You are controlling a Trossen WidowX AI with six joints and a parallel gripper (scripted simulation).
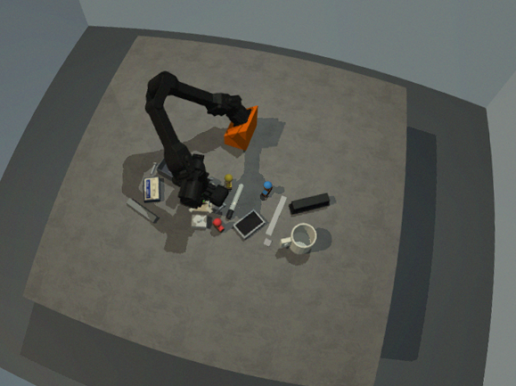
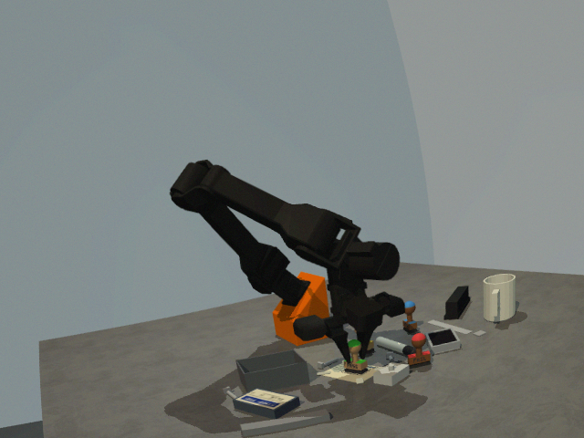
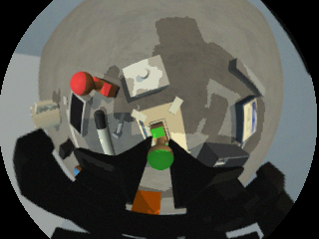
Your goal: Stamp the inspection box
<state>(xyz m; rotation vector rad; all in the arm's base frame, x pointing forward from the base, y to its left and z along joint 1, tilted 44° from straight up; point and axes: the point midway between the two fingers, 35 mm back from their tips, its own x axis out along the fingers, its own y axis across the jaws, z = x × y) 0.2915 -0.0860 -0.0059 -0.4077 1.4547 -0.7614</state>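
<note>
The green-topped PASS stamp is right at my gripper tip. The rest, counted from my gripper tip: yellow-topped HOLD stamp (8 cm behind, 7 cm to the left); then cream card (1 cm behind, 1 cm to the right, 3 cm below); then marker (11 cm to the left, 1 cm below).
</note>
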